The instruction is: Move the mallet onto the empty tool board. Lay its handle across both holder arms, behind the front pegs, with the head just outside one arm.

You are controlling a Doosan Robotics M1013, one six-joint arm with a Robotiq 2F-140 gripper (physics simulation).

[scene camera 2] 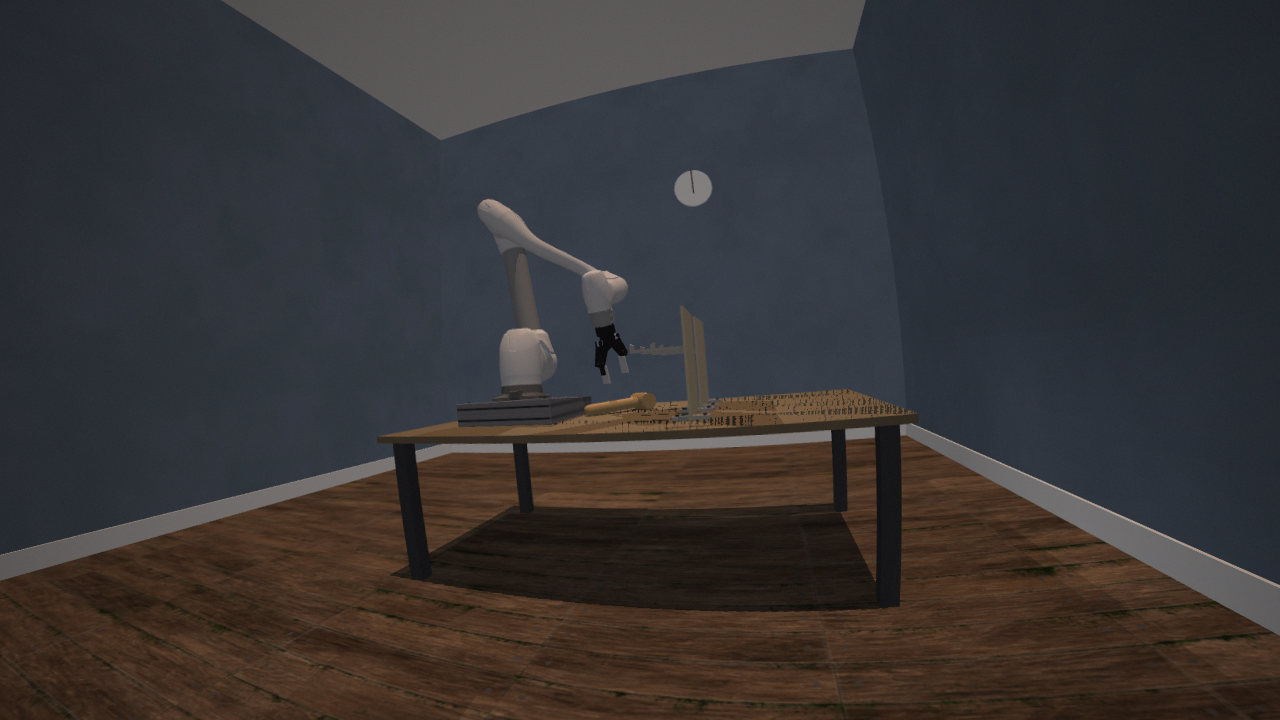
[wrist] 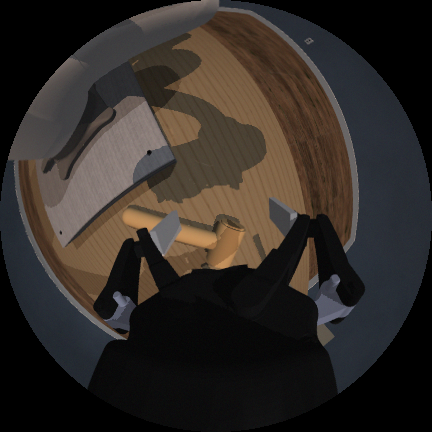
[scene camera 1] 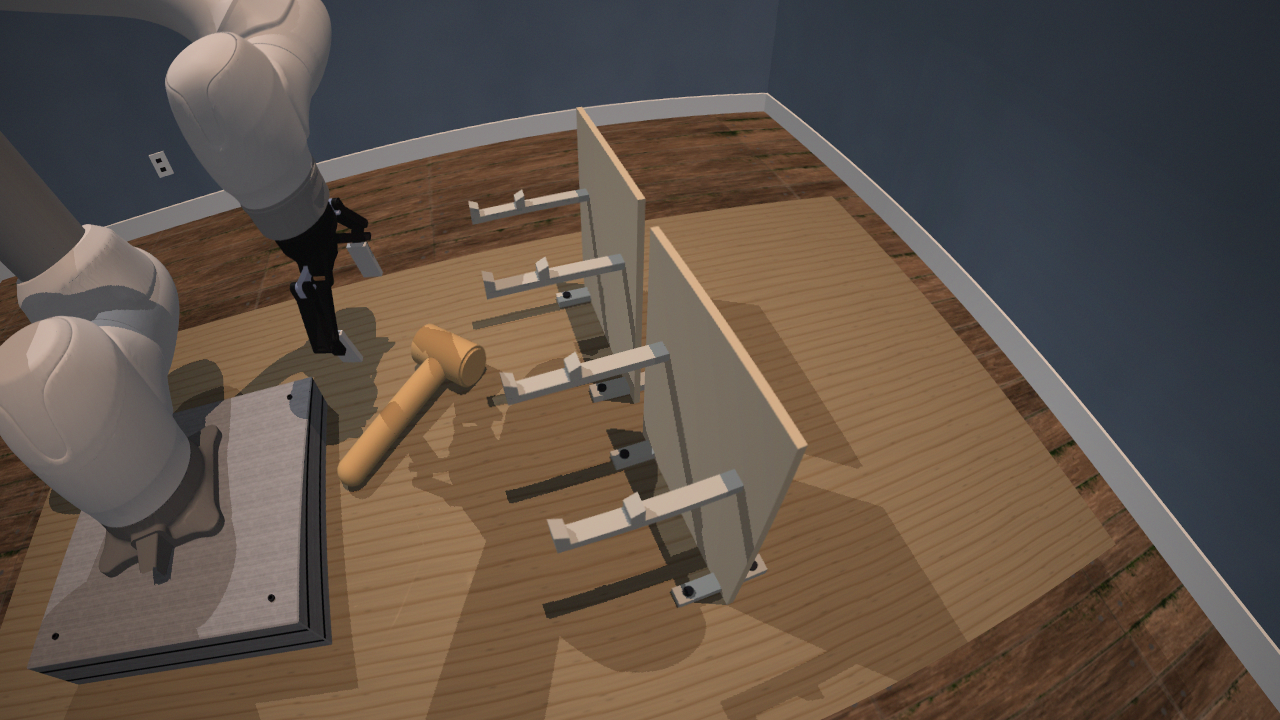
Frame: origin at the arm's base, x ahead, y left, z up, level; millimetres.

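Where they show: gripper, between the fingertips: (scene camera 2: 616,377) (wrist: 223,213) (scene camera 1: 363,315); arm's base, origin of its link: (wrist: 74,125) (scene camera 1: 166,499).
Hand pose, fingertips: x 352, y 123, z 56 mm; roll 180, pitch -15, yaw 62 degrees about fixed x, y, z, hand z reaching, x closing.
Note:
Each offset is from my fingertips to the top centre of the thing. "spot": to the spot under its first point. Level surfaces: height alone.
The orange wooden mallet {dx +9, dy -95, dz -64 mm} (scene camera 1: 393,431) (scene camera 2: 613,405) (wrist: 196,235) lies on the table, its handle end near the robot's base plate and its head {dx +98, dy -37, dz -64 mm} (scene camera 1: 449,354) (wrist: 227,246) toward the boards. A near tool board (scene camera 1: 725,385) and a far tool board (scene camera 1: 612,210) stand upright. Each carries two pale holder arms with front pegs, the near one's being (scene camera 1: 586,371) (scene camera 1: 646,510) and the far one's (scene camera 1: 529,205) (scene camera 1: 556,275). No tool lies on either pair. My gripper (scene camera 1: 357,302) (scene camera 2: 614,371) (wrist: 223,213) is open and empty, above the table and clear of the mallet.
The robot's base plate (scene camera 1: 259,537) (scene camera 2: 519,411) (wrist: 110,160) stands on the wooden table {dz -127 mm} (scene camera 1: 948,402) beside the handle end. The holder arms stick out toward the robot, above the table. Metal feet {spot: dx +255, dy -297, dz -115 mm} (scene camera 1: 631,454) hold the boards. A wall is beyond the table.

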